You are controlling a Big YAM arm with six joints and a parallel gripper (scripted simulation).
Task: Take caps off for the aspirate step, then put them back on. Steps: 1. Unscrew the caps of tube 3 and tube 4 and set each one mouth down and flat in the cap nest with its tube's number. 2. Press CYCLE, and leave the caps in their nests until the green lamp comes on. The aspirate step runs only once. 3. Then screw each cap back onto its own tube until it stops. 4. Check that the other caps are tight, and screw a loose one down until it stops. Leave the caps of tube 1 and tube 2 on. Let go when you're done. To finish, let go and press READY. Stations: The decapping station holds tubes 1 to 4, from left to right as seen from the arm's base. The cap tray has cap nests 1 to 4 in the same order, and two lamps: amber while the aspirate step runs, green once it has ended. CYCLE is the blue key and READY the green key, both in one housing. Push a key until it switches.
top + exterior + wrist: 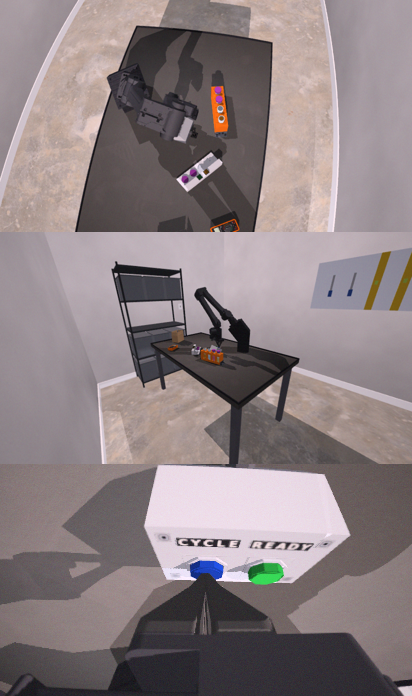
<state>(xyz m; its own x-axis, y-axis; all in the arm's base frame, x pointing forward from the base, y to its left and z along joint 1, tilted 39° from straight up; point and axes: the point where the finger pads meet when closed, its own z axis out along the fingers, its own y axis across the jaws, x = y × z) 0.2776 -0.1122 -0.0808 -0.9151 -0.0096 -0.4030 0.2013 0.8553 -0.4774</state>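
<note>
My gripper is now 1 cm short of the blue key and 1 cm above it. The rest, counted from my hand: green key: 1 cm behind, 5 cm to the right, 1 cm below; then cap: 6 cm ahead, 28 cm to the right, 6 cm below; then key housing: 2 cm ahead, 3 cm to the right, 2 cm below.
</note>
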